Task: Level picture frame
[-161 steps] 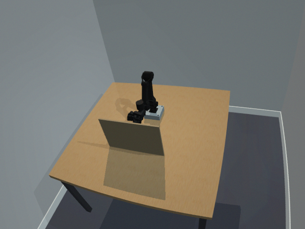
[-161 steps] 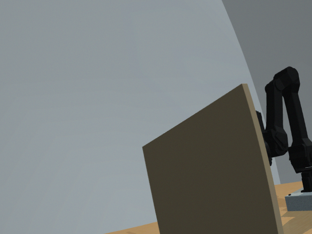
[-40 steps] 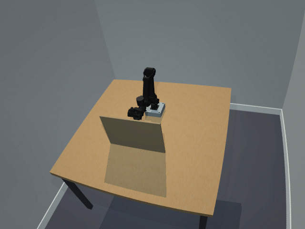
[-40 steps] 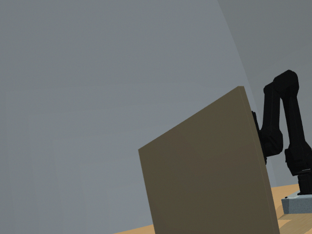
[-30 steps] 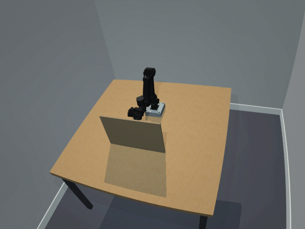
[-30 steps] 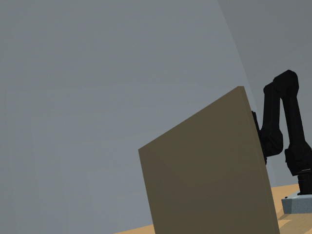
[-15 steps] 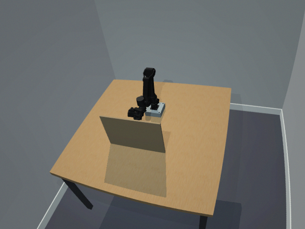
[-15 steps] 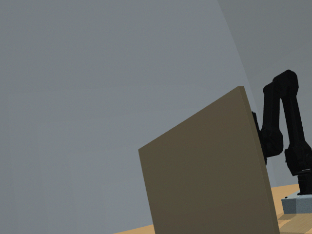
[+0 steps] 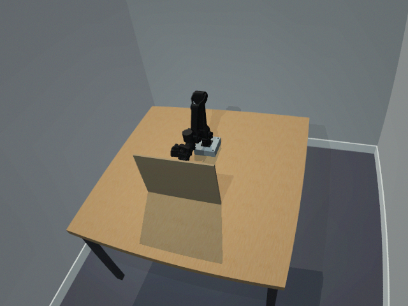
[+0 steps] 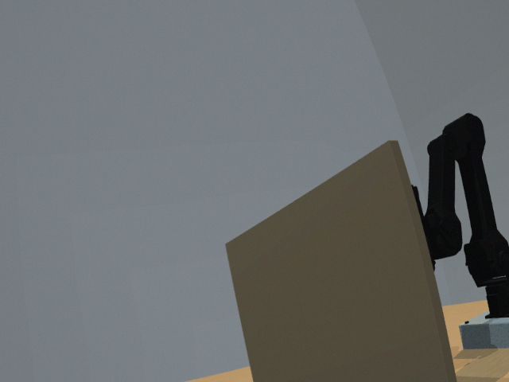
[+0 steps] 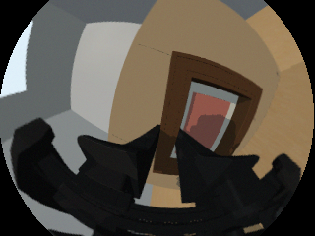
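My gripper tip is 10 mm short of the picture frame, 10 mm to the left of it and 50 mm above it. The rest, counted from my gripper tip: wall panel 20 mm ahead, 10 mm to the right, 60 mm below.
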